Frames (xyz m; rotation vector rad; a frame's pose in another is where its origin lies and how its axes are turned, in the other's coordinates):
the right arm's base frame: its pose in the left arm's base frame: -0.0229 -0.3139 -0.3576 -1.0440 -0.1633 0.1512
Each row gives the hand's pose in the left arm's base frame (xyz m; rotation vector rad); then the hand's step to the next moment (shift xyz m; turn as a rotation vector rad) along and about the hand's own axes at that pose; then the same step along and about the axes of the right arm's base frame.
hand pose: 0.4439 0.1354 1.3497 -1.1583 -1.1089 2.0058
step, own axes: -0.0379 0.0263 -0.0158 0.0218 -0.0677 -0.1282
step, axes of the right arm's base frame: 0.0211 -0.0096 -0.0429 0.1258 0.0323 0.0681
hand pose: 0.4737 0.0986 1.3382 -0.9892 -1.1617 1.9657
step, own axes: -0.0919 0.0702 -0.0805 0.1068 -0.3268 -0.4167
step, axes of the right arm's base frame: 0.0845 0.0164 -0.1116 0.4262 0.0659 0.3254
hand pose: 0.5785 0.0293 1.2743 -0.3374 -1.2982 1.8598
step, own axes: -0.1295 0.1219 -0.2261 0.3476 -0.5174 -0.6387
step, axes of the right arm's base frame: 0.1533 0.2122 -0.1192 0.5800 0.1264 0.6664
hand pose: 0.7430 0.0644 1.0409 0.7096 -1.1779 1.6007
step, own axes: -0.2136 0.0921 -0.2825 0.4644 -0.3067 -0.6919
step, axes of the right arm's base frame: 0.0295 0.3647 -0.0070 0.3704 0.1717 0.7885
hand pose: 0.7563 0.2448 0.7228 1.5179 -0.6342 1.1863
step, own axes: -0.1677 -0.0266 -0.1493 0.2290 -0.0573 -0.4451
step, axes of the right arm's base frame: -0.0760 0.2105 0.0324 0.0838 0.0956 0.4875
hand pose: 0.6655 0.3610 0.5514 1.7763 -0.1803 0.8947
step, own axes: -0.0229 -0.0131 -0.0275 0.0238 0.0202 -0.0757
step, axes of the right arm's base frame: -0.0188 0.0304 0.0132 -0.0140 -0.0017 0.0807
